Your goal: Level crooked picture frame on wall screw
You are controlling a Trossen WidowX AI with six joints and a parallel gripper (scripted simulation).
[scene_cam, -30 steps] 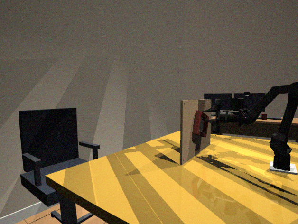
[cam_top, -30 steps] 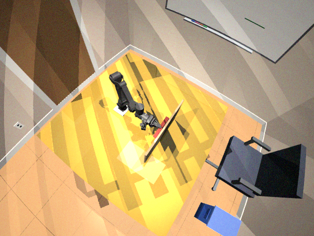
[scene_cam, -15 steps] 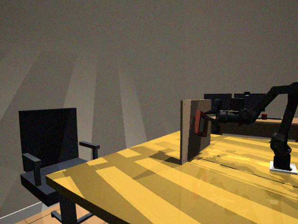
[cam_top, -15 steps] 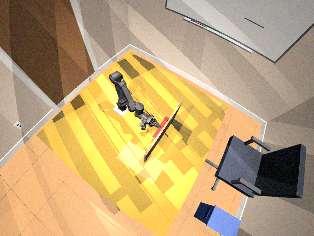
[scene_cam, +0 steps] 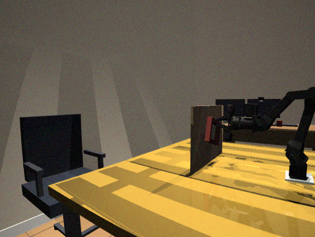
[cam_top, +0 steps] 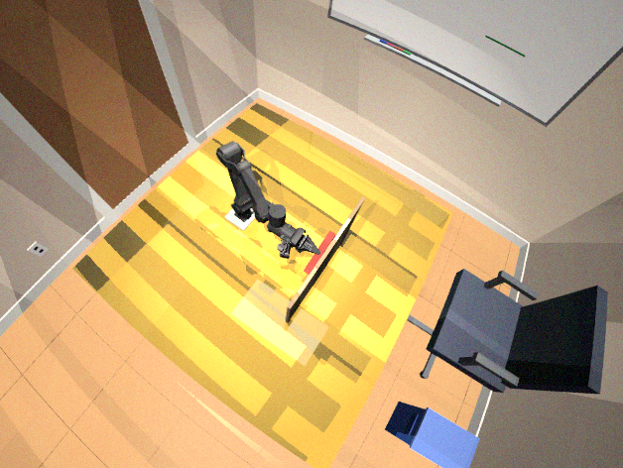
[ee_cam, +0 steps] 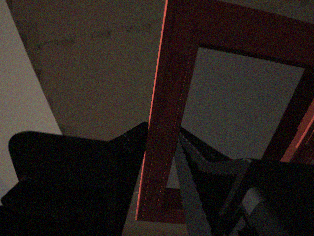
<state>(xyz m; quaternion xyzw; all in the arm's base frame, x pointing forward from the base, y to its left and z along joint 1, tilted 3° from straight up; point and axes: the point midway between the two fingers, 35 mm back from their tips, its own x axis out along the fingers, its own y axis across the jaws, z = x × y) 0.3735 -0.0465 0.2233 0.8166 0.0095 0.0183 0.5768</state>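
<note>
My gripper tip is now 20 mm to the right of the red picture frame and 50 mm above it. Round my gripper tip: wooden wall panel: 20 mm ahead, 70 mm below.
</note>
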